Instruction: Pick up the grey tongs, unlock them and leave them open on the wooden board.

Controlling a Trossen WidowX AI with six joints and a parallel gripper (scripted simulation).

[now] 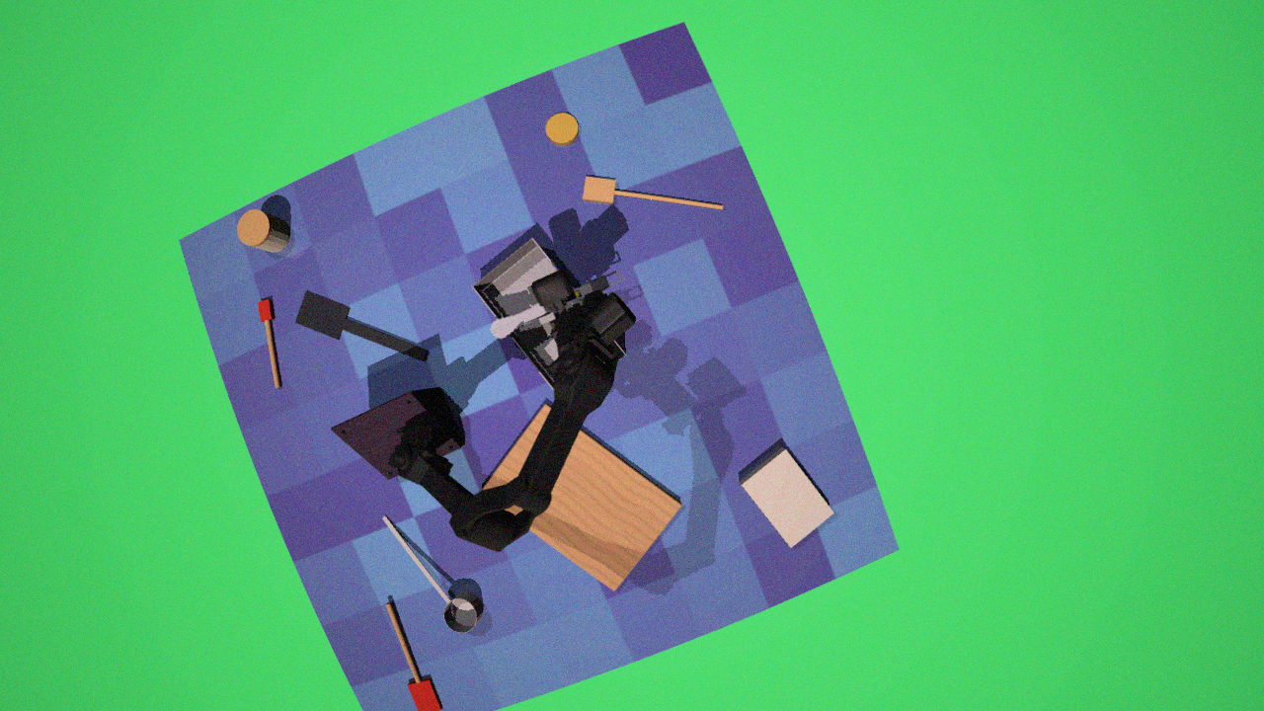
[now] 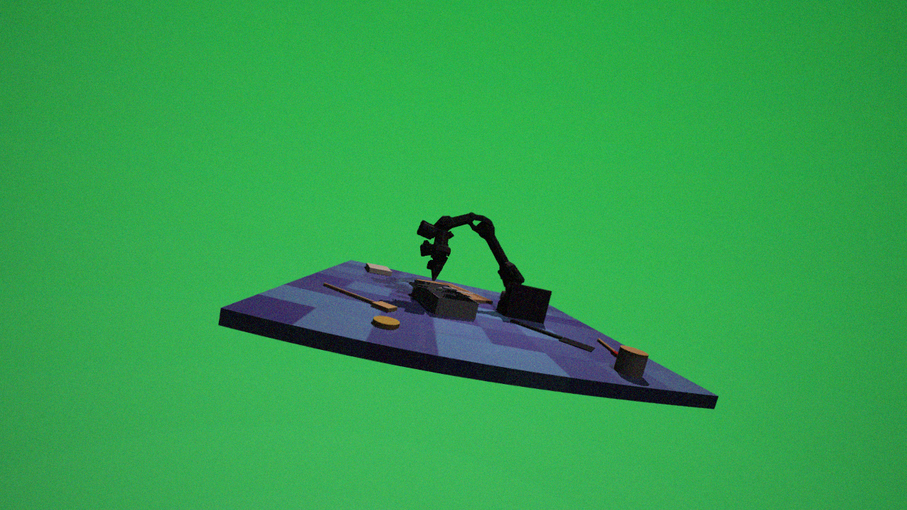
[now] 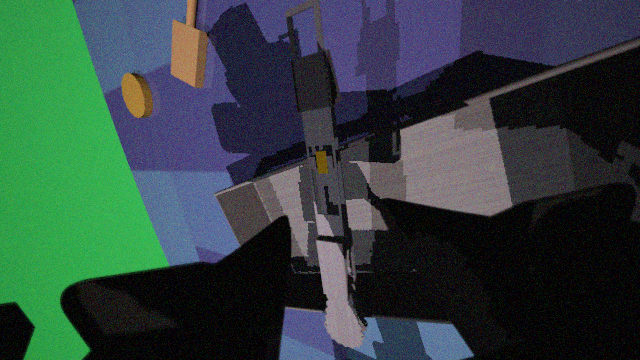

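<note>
Now: the yellow lock piece 3 cm below my gripper tip, 2 cm to the left of it and 2 cm ahead of it. Also, from my gripper tip: orange disc (38 cm to the left, 13 cm ahead, 9 cm below); then roasting tin (7 cm below, 5 cm behind); then wooden board (37 cm to the right, 14 cm behind, 9 cm below).
</note>
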